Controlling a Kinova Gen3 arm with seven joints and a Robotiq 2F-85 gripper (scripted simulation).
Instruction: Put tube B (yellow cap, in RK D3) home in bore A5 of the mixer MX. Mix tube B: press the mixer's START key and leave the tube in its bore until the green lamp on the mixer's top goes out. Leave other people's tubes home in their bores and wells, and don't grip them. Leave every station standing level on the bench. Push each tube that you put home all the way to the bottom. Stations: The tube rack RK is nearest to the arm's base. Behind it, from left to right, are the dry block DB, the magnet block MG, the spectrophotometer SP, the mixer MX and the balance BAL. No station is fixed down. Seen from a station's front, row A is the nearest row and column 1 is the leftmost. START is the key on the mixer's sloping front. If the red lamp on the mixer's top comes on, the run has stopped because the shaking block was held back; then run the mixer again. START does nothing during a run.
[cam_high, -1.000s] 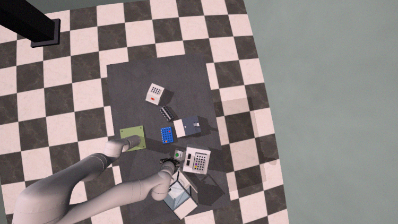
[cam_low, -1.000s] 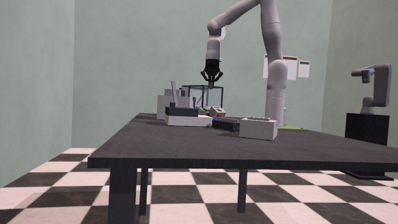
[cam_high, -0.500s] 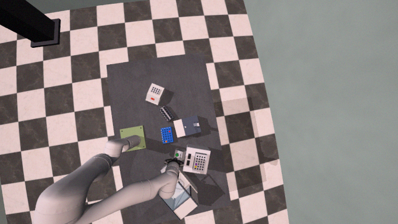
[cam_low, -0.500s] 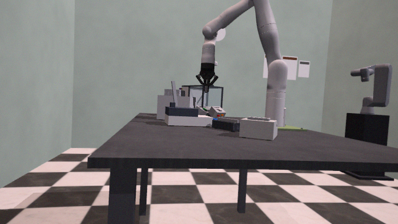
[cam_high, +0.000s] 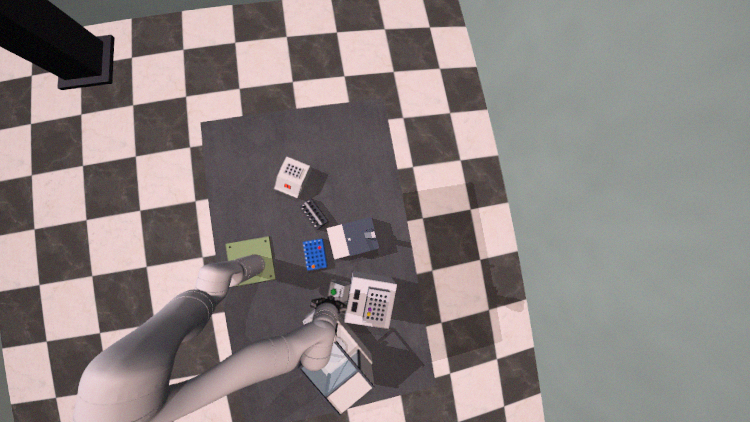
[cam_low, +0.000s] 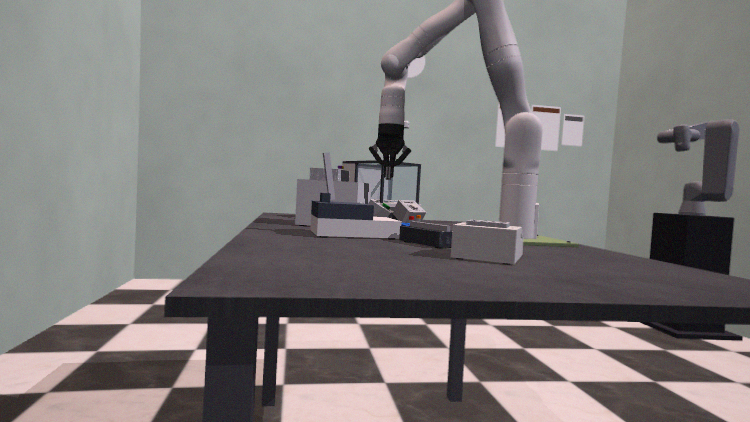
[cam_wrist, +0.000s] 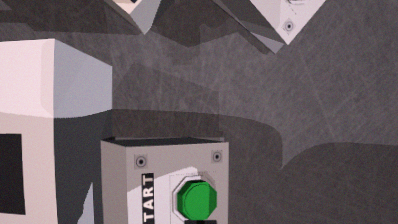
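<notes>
The green start key is 100 mm below my hand. The rest, counted from my hand: blue tube rack RK (70 mm behind, 160 mm to the left, 150 mm below); then print key (110 mm behind, 110 mm to the right, 100 mm below); then purple-capped tube (140 mm ahead, 60 mm to the right, 10 mm below).
</notes>
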